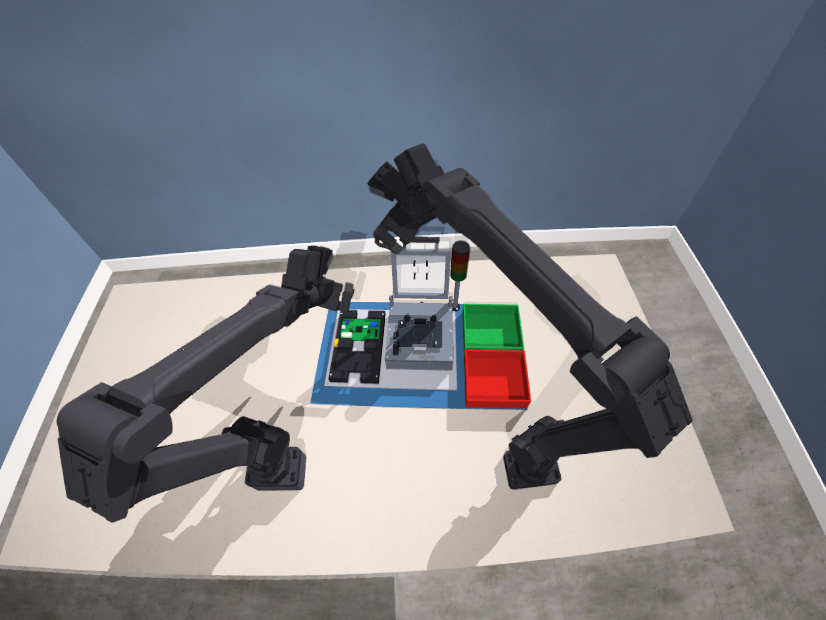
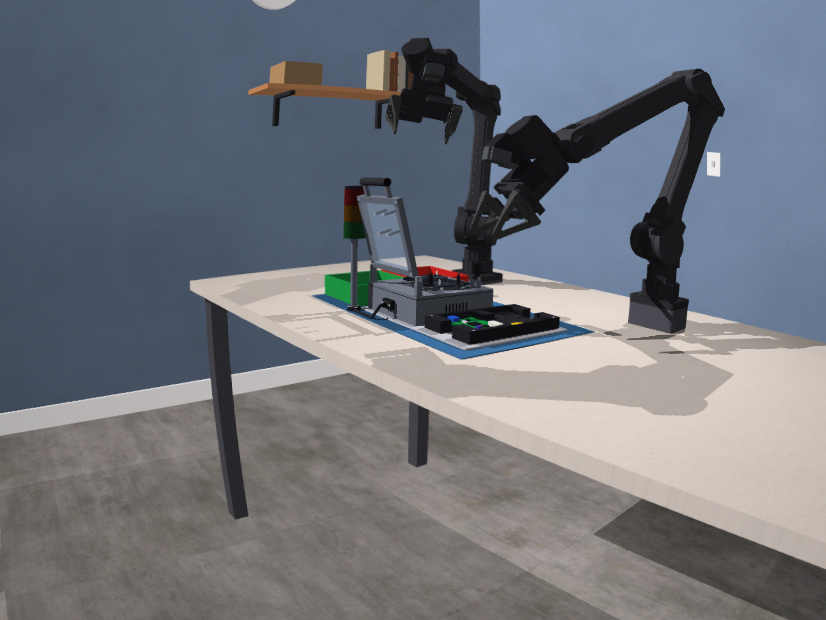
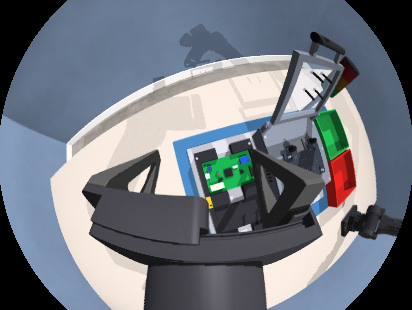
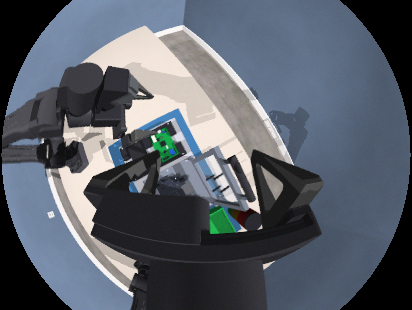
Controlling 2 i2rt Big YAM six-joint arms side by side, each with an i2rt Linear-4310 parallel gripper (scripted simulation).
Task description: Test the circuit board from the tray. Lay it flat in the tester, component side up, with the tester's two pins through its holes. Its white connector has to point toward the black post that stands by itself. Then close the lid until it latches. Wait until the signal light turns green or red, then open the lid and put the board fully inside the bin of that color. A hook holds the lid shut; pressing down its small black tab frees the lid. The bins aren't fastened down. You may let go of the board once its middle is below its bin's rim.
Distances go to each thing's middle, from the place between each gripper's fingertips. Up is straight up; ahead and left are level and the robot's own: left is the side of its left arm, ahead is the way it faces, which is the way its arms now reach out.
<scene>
Now: the green circuit board (image 1: 357, 329) 2 cm behind my left hand, 4 cm to the right of it and 17 cm below it. From my left hand the other things lie so: red bin (image 1: 495, 376) 18 cm behind, 40 cm to the right, 18 cm below; then green bin (image 1: 487, 326) 3 cm behind, 41 cm to the right, 18 cm below; then clear lid (image 2: 384, 220) 6 cm ahead, 22 cm to the right, 1 cm below.
Now: right hand (image 2: 421, 137) 180 mm above the clear lid, 70 mm to the left of it and 30 mm short of it. The rest, counted from my right hand: red bin: 350 mm below, 250 mm to the right, 210 mm behind; green bin: 350 mm below, 260 mm to the right, 60 mm behind; green circuit board: 340 mm below, 110 mm to the left, 40 mm behind.
</scene>
